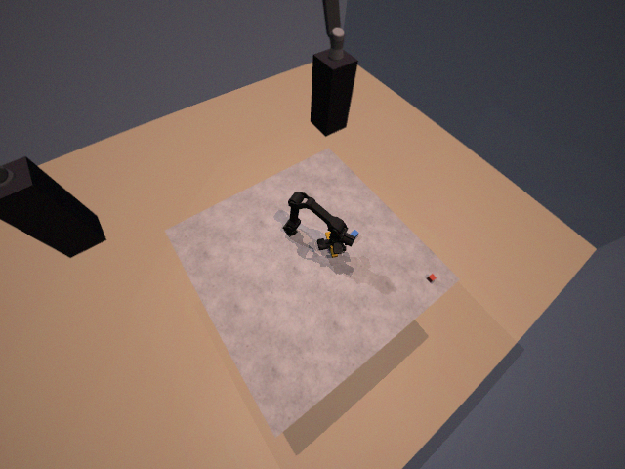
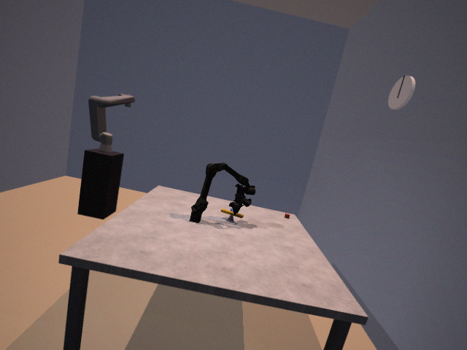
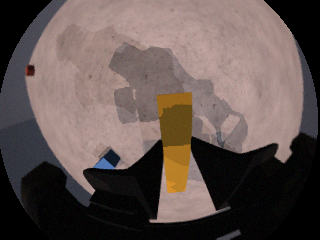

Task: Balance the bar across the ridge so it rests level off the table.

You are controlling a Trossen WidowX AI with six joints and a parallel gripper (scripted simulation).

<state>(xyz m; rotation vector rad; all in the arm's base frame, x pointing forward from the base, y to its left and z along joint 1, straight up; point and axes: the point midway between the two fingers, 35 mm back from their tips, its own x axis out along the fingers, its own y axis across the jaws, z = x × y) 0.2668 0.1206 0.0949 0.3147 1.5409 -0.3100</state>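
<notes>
Right now the yellow bar is 3 cm behind my gripper tip and 1 cm to the left of it. From my gripper tip the other things lie so: blue piece 1 cm behind, 18 cm to the left, 4 cm below; then small red cube 47 cm ahead, 38 cm to the left, 4 cm below.
</notes>
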